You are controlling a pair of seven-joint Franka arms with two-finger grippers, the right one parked.
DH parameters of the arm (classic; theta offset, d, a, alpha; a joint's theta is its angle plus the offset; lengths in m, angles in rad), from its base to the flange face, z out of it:
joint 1: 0 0.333 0 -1.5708
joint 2: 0 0 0 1.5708
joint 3: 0 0.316 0.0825 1.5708
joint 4: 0 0 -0.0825 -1.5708
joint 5: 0 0.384 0 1.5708
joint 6: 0 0 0.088 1.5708
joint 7: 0 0.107 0 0
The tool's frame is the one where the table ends.
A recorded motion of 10 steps. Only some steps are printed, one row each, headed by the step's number.
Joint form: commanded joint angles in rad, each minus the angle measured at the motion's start. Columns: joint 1, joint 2, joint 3, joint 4, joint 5, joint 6, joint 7.
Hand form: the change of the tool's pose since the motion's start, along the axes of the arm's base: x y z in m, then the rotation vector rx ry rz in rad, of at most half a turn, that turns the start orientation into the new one. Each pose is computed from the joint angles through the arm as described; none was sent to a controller.
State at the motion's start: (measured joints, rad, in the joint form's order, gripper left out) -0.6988 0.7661 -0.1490 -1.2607 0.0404 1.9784 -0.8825
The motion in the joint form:
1: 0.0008 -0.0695 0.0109 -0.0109 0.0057 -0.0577 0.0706
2: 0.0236 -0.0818 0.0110 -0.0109 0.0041 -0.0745 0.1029
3: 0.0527 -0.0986 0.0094 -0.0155 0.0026 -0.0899 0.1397
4: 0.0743 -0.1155 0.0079 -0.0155 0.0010 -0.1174 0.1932
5: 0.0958 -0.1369 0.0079 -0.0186 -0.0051 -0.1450 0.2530
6: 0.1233 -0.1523 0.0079 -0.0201 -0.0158 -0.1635 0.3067
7: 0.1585 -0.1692 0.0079 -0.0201 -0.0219 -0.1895 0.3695
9: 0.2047 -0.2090 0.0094 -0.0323 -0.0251 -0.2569 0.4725
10: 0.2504 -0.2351 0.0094 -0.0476 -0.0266 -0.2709 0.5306
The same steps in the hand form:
1: -0.0007 0.0101 0.0406 0.0095 -0.0157 -0.0681
2: 0.0097 0.0232 0.0482 0.0107 -0.0126 -0.0777
3: 0.0215 0.0397 0.0571 0.0101 -0.0101 -0.0871
4: 0.0287 0.0530 0.0671 0.0128 -0.0020 -0.1208
5: 0.0351 0.0671 0.0789 0.0116 0.0074 -0.1585
6: 0.0447 0.0835 0.0878 0.0031 0.0160 -0.1823
7: 0.0566 0.1053 0.0978 -0.0008 0.0255 -0.2093
9: 0.0654 0.1389 0.1150 0.0102 0.0589 -0.2680
10: 0.0773 0.1682 0.1250 0.0056 0.0613 -0.2815

